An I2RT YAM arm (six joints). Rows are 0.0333 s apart.
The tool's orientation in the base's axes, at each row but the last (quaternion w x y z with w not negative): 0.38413 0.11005 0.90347 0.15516; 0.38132 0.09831 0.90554 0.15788; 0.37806 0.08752 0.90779 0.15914; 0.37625 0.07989 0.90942 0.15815
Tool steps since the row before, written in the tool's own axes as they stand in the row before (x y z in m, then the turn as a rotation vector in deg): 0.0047 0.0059 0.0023 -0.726 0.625 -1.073; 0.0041 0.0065 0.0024 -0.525 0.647 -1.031; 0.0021 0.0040 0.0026 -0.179 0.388 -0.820; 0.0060 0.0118 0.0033 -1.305 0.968 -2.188
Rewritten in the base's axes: -0.0011 0.0074 -0.0025 -0.237 0.139 1.412; -0.0007 0.0078 -0.0019 -0.345 0.228 1.260; 0.0005 0.0049 -0.0017 -0.446 0.130 0.800; -0.0016 0.0134 -0.0021 -0.608 0.064 2.656
